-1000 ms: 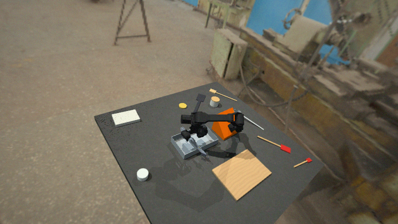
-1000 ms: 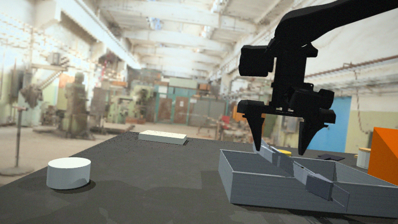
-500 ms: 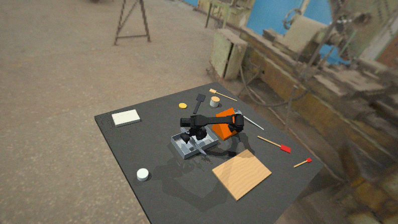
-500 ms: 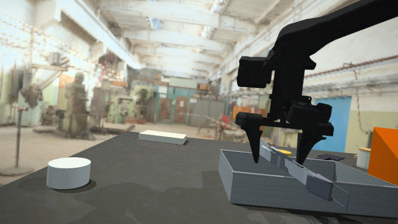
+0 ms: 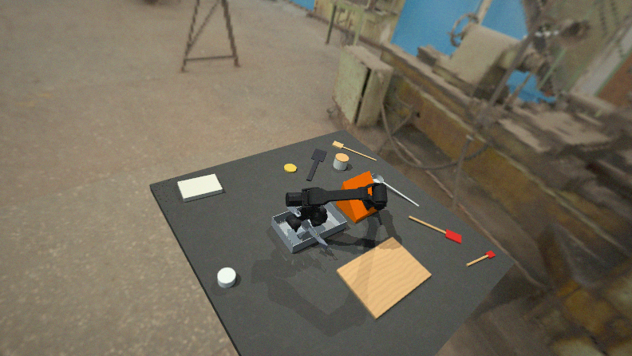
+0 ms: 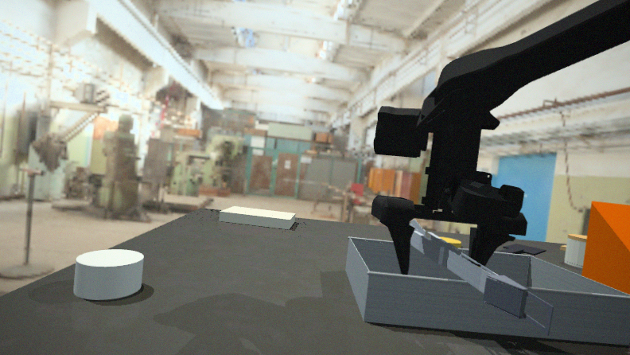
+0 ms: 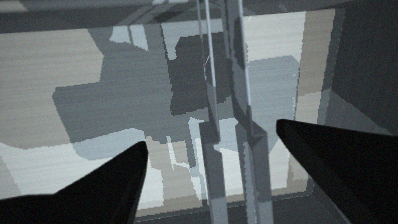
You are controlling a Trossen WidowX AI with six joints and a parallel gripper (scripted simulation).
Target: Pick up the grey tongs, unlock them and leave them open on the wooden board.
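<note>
Right now my gripper tip is 4 cm past the grey roasting tin. The rest, counted from my gripper tip: cream block (21 cm ahead, 51 cm to the right, 2 cm below); then wooden board (12 cm behind, 39 cm to the left, 2 cm below); then white puck (40 cm ahead, 2 cm to the right, 1 cm below).
</note>
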